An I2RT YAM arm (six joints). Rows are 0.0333 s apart.
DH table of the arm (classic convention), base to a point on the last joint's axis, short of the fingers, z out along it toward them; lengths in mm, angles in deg. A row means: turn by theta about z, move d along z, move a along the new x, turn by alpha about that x. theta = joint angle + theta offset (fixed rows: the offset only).
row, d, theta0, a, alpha
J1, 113.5, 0, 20, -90
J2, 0, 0, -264, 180
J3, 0, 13.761, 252.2, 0
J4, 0, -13.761, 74, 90
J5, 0, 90, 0, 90
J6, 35.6, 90, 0, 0
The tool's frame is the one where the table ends.
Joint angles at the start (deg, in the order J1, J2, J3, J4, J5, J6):
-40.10 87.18 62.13 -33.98 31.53 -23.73
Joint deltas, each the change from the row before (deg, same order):
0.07 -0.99 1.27 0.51 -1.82 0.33
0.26 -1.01 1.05 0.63 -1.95 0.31
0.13 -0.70 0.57 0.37 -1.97 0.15
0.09 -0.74 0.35 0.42 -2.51 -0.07
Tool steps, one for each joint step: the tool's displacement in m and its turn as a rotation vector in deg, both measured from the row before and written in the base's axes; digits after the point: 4 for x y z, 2 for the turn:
0.0022 -0.0001 0.0117 -0.60 -3.34 0.80
0.0024 0.0012 0.0110 -0.48 -3.30 1.16
0.0013 0.0013 0.0067 0.18 -2.37 1.22
0.0009 0.0017 0.0057 0.53 -2.36 1.71

